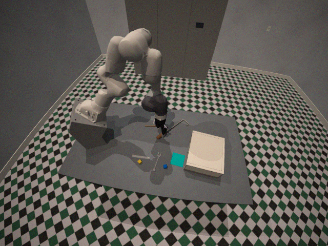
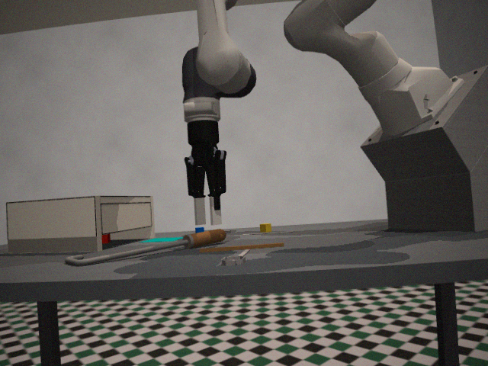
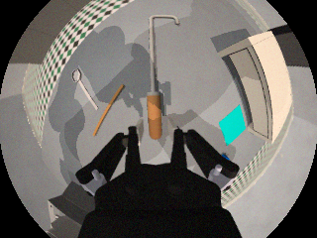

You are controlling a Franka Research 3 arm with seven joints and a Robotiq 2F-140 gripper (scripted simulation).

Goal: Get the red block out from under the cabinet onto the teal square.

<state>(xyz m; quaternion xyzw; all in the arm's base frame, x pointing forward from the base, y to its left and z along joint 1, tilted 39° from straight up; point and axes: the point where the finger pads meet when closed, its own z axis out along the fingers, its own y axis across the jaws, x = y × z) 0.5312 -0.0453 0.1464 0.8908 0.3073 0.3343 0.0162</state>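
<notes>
Now: hand 12 cm to the right of the thin wooden rod, 8 cm above it and 7 cm past it. Round my hand: grey forked tool: 24 cm to the right, 8 cm below, 2 cm behind; then grey stick: 20 cm to the right, 16 cm behind, 8 cm below; then hook tool: 12 cm ahead, 7 cm to the left, 7 cm below.
</notes>
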